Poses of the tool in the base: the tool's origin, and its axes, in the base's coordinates. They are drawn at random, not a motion.
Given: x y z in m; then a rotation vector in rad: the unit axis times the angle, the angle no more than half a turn.
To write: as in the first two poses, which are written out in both.
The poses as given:
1: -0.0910 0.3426 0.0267 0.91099 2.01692 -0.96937
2: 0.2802 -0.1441 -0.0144 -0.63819 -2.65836 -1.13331
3: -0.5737 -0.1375 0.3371 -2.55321 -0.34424 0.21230
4: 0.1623 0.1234 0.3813 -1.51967 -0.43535 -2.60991
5: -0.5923 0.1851 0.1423 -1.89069 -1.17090 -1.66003
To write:
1: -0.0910 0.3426 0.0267 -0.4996 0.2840 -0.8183 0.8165 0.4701 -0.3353
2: 0.2802 -0.1441 -0.0144 -0.8912 0.3148 0.3265 0.4535 0.6169 0.6432
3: -0.5737 -0.1375 0.3371 0.9547 0.2866 -0.0796 0.1998 -0.8163 -0.5420
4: 0.1623 0.1234 0.3813 -0.5009 0.0647 0.8631 0.2189 -0.9553 0.1987
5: -0.5923 0.1851 0.1423 -0.0361 0.3415 0.9392 0.7702 -0.5894 0.2439
